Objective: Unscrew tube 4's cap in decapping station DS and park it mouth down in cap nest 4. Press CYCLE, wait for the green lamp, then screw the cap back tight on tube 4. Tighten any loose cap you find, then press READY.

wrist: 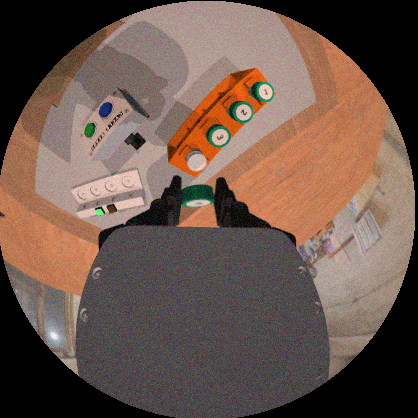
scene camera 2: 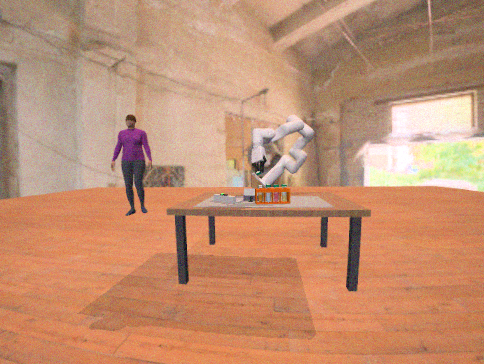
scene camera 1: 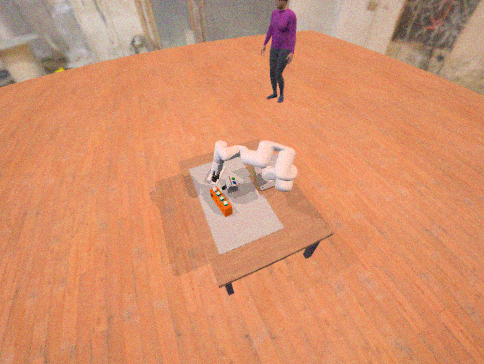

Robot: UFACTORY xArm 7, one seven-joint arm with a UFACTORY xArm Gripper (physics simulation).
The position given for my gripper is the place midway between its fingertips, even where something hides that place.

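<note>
Wrist view: my gripper point(wrist: 197, 189). Grey button box point(wrist: 126, 114), same view. Grey mat point(wrist: 168, 67), there too.
</note>
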